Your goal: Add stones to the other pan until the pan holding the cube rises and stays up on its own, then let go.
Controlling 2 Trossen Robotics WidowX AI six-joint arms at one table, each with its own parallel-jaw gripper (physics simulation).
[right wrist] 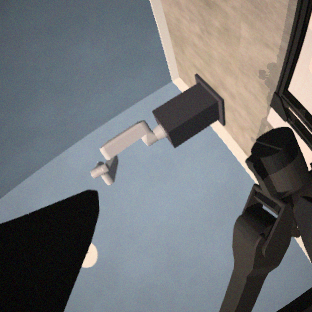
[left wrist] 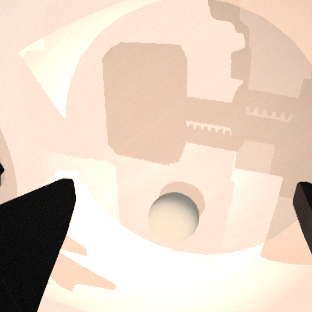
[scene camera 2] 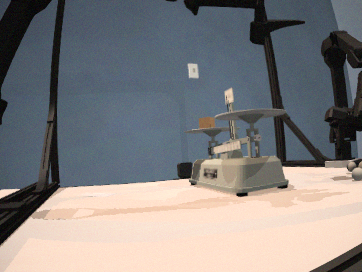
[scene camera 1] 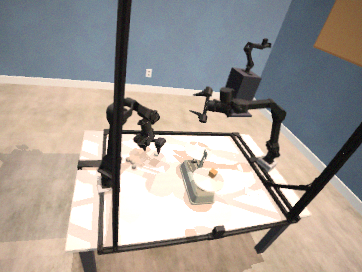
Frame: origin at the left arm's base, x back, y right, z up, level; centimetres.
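Seen in the pictures: left gripper, fingertip midpoint: (left wrist: pixel 189 192) (scene camera 2: pixel 357 160) (scene camera 1: pixel 151 152); right gripper, fingertip midpoint: (right wrist: pixel 202 206) (scene camera 1: pixel 190 102); left arm's base at its link origin: (scene camera 2: pixel 343 159) (scene camera 1: pixel 108 182); right arm's base at its link origin: (scene camera 1: pixel 268 160).
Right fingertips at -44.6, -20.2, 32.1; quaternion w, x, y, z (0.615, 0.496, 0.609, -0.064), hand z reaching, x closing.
Note:
Pixels of each thing's top centre, then the offset from my right fingertips to it, as dx, dy, dz. "*": a spot on its surface instead. Level surfaces: height alone.
- orange cube at its top centre: (scene camera 2: pixel 206 118) (scene camera 1: pixel 213 171) -1.1, +35.0, -16.8
- pan at a spot on its surface: (scene camera 2: pixel 250 114) * -3.1, +16.2, -18.9
- round pale stone at its top centre: (left wrist: pixel 165 233) (scene camera 2: pixel 357 167) +15.4, +2.4, -31.4
- white table at its surface level: dz -34.2
The orange cube (scene camera 1: pixel 213 173) (scene camera 2: pixel 206 123) sits on one pan of the balance scale (scene camera 1: pixel 202 200) (scene camera 2: pixel 260 172). In scene camera 2 the beam slopes down toward that pan, and the other pan (scene camera 2: pixel 250 114) is higher with no stone visible on it. A round pale stone (left wrist: pixel 173 217) lies on the table between and below the spread fingers of my left gripper (left wrist: pixel 189 192) (scene camera 1: pixel 152 149), which is open and low over the table. More stones (scene camera 1: pixel 133 166) (scene camera 2: pixel 357 173) lie near the left arm. My right gripper (scene camera 1: pixel 194 103) is open and empty, high above the table; one finger shows in the right wrist view.
A black frame (scene camera 1: pixel 170 243) borders the white table (scene camera 1: pixel 150 220), with a dark upright post (scene camera 1: pixel 118 150) at the left. A small black block (scene camera 1: pixel 218 231) is on the front rail. Another small arm stands on a dark pedestal (scene camera 1: pixel 244 82) (right wrist: pixel 187 115) behind the table.

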